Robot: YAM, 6 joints.
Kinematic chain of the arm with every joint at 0, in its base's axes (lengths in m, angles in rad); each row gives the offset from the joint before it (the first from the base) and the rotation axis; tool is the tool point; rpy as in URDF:
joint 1: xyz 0 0 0.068 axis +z
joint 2: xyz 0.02 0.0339 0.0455 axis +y
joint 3: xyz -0.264 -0.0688 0 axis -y
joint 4: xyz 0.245 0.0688 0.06 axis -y
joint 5: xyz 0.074 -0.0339 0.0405 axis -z
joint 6: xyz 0.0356 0 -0.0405 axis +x
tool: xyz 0 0 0 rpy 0 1.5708 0
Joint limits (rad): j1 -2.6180..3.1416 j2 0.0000..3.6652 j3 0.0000..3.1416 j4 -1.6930..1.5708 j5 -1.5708..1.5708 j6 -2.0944..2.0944
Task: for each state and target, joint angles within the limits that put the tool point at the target. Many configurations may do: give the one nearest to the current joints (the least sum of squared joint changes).
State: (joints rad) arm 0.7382 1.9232 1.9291 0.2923 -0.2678 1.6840
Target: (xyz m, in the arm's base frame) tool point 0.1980 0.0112 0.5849
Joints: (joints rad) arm 0.0272 1.1740 1.6333 0.1845 -0.1640 1.6840
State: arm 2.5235 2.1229 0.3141 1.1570 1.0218 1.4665
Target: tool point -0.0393 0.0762 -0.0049
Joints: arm 2.4324 2.3631 0.0000 0.8348 1.1326 1.4665
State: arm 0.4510 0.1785 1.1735 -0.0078 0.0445 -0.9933
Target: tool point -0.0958 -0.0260 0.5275
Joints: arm 0.2719 0.3034 1.3148 0.0491 -0.0191 -0.9933
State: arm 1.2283 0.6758 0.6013 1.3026 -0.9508 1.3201
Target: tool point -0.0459 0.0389 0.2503
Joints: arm 1.8206 0.2366 0.0000 1.3831 -1.3665 1.3201
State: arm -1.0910 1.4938 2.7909 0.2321 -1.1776 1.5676
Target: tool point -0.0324 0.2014 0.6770
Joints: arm -1.2532 1.2185 2.9339 0.2659 -1.1251 1.5676
